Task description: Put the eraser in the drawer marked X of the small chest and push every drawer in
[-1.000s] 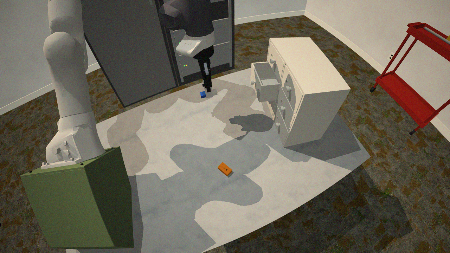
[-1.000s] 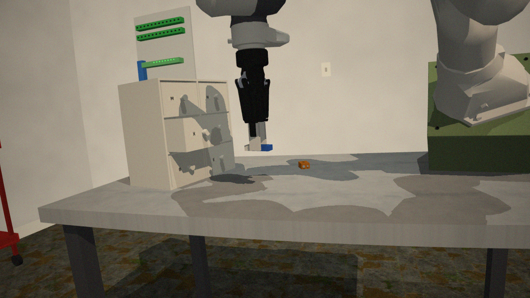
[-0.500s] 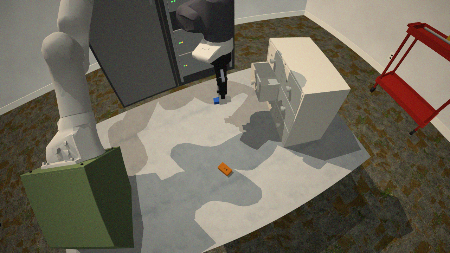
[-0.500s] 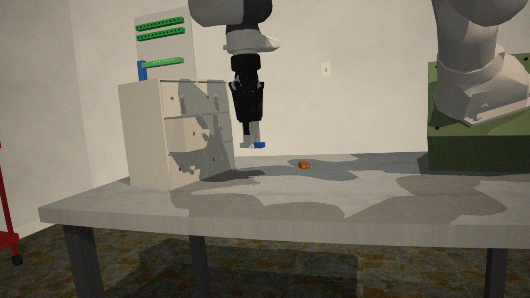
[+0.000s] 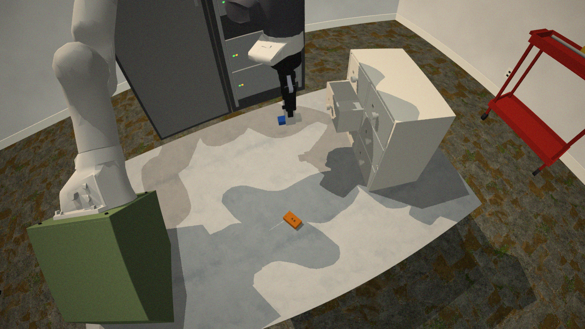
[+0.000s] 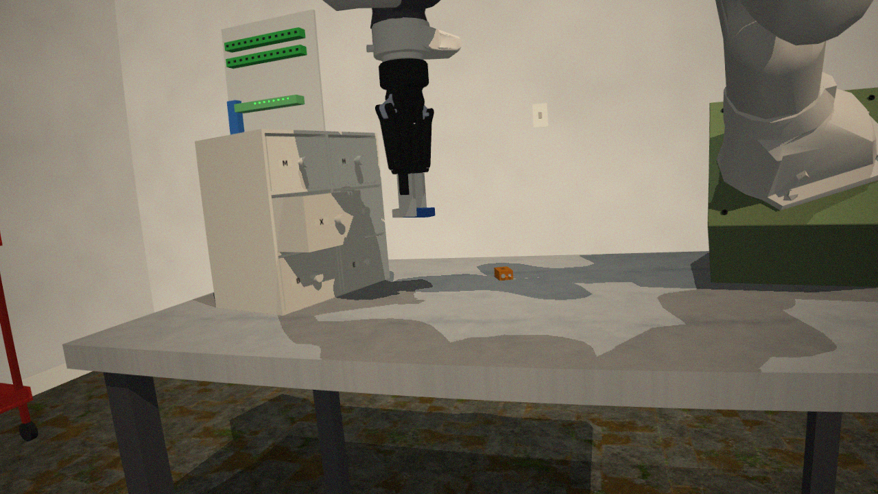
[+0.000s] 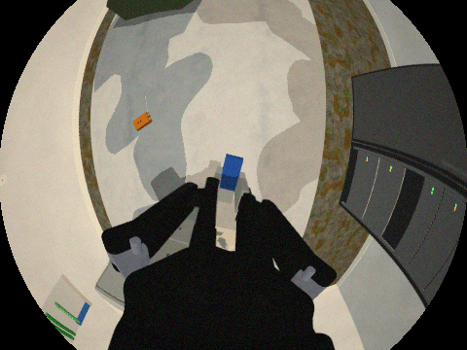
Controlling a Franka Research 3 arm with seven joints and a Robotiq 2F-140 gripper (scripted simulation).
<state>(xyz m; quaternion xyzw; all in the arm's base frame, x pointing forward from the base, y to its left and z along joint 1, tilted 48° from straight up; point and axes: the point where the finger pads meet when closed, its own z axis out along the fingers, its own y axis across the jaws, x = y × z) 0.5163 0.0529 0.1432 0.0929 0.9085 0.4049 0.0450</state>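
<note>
My gripper is now 220 mm short of the drawer marked X and 50 mm above it. From my hand the other things lie so: eraser 30 mm below, 10 mm ahead; then small orange block 220 mm to the right, 170 mm below, 80 mm behind.
</note>
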